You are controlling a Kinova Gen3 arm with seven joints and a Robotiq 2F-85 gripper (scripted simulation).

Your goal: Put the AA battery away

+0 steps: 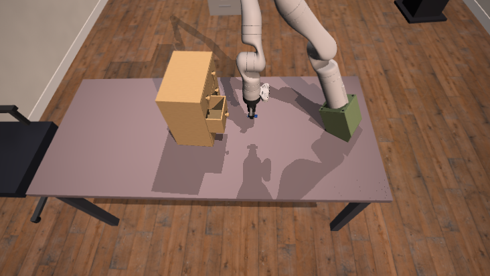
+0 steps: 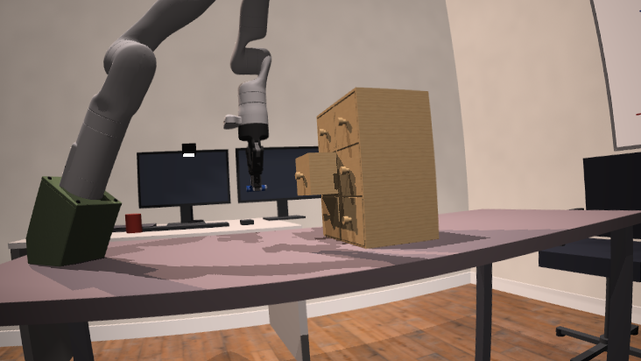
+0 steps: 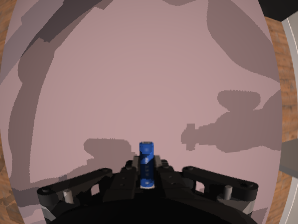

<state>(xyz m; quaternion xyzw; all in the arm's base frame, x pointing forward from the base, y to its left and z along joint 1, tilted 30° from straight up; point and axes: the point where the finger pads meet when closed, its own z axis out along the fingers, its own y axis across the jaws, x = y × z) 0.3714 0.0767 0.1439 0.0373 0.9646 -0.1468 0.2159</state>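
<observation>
Right now my hand is 17 cm short of the small orange thing and 3 cm above it. From my hand the other things lie so: small dark object (23 cm ahead, 14 cm below, 5 cm to the right); blue AA battery (1 cm below).
</observation>
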